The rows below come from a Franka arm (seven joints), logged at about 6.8 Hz.
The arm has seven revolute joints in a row. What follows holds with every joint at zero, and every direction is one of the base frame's. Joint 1 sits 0.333 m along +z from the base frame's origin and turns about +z. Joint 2 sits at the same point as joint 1 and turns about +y. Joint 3 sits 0.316 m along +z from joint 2 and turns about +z. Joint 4 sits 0.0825 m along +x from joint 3 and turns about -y. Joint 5 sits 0.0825 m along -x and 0.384 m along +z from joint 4 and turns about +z. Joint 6 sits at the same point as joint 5 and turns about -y. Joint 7 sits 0.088 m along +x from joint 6 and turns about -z. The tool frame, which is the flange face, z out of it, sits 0.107 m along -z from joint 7; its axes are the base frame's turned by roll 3.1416, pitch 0 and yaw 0 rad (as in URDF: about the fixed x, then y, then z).
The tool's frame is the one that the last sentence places.
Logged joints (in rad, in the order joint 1, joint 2, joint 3, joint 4, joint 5, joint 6, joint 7), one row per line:
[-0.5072, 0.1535, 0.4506, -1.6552, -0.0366, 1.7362, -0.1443]
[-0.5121, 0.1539, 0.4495, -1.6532, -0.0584, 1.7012, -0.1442]
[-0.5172, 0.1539, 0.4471, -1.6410, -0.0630, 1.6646, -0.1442]
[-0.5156, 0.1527, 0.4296, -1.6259, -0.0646, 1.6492, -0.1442]
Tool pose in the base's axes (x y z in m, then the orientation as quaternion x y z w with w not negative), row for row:
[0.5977, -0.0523, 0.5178, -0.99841, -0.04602, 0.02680, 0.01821]
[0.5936, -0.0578, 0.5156, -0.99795, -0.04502, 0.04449, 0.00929]
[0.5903, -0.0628, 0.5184, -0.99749, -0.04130, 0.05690, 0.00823]
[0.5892, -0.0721, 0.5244, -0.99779, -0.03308, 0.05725, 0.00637]
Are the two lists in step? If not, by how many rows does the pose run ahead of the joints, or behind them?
They are in step.
